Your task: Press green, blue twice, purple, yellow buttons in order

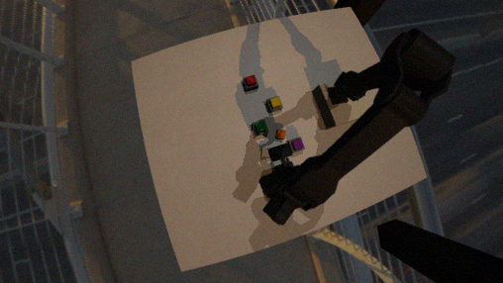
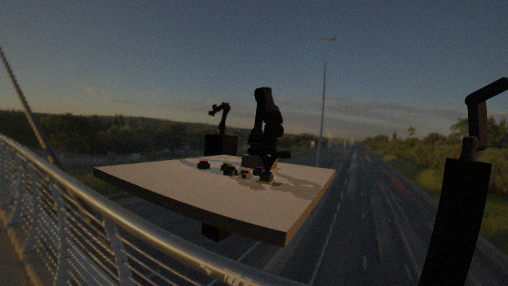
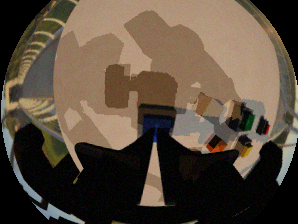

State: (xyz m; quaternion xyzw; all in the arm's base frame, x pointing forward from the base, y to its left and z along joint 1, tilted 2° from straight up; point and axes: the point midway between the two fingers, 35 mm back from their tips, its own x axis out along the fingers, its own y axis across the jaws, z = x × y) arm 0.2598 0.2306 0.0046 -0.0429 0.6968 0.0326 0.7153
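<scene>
Right now my gripper tip is 10 mm above the blue button. From my gripper tip the other things lie so: purple button 90 mm to the right, 80 mm behind, 10 mm below; then green button 180 mm to the right, 40 mm ahead, 10 mm below; then orange block 140 mm to the right, 30 mm below, 30 mm behind.
</scene>
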